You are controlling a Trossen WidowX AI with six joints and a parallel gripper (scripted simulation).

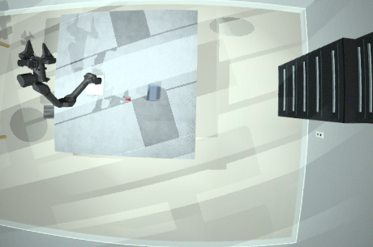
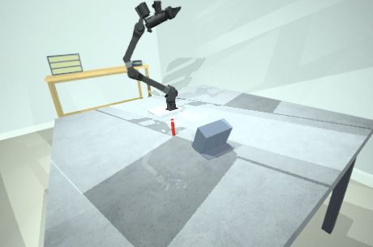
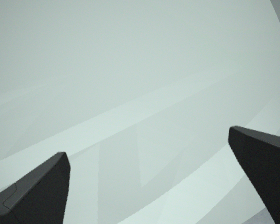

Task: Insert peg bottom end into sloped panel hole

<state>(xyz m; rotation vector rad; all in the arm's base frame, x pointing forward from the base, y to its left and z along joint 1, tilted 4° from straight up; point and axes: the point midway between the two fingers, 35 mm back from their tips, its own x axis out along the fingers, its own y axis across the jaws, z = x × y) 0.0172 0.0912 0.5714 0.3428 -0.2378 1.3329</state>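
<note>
Right now the round red peg is 55 cm below my gripper tip, 30 cm ahead of it and 27 cm to the right of it. Also, from my gripper tip: blue-grey sloped panel 56 cm below, 49 cm ahead, 21 cm to the right.
</note>
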